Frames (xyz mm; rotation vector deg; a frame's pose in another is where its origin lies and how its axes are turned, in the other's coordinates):
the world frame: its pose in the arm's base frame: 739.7 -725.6 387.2 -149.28 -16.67 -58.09
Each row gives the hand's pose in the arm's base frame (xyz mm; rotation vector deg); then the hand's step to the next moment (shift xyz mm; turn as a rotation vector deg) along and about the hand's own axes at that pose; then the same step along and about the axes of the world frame.
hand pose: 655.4 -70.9 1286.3 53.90 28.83 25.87
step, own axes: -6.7 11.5 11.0 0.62 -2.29 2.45
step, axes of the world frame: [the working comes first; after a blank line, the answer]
step, axes of the arm's base frame: -0.5 -5.0 16.5 2.27 -2.40 -0.86

10.6 0.7 -13.6 0.89 3.10 1.10
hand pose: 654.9 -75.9 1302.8 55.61 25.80 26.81
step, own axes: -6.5 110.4 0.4 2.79 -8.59 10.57
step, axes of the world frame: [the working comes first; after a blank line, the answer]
step, axes of the arm's base frame: -24.2 49.3 96.0 9.65 -9.66 -2.62

51.5 -74.9 -63.0 4.54 12.47 4.16
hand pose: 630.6 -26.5 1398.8 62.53 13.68 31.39
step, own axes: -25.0 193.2 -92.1 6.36 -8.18 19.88
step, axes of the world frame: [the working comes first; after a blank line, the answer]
step, axes of the arm's base frame: -120.5 124.7 127.9 16.67 -14.82 2.24

8.7 -181.2 -116.3 12.60 18.26 3.19
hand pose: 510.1 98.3 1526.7 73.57 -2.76 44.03
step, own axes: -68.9 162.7 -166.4 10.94 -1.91 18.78
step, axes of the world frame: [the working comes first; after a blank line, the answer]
step, axes of the arm's base frame: -202.0 123.5 53.5 16.34 -11.17 9.17

-101.4 -187.8 -115.5 17.36 13.20 -0.45
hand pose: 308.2 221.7 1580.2 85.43 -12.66 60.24
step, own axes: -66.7 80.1 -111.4 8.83 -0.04 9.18
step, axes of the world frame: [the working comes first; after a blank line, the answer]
step, axes of the arm's base frame: -144.4 48.6 -7.8 9.36 -4.19 7.55

-106.8 -87.0 -65.5 11.67 4.99 -1.02
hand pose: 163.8 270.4 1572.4 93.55 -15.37 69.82
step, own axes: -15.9 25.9 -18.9 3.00 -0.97 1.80
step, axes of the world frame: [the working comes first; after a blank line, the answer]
step, axes of the arm's base frame: -35.7 -1.9 1.5 3.07 0.08 1.94

-25.0 -9.4 -23.8 3.56 0.42 0.58
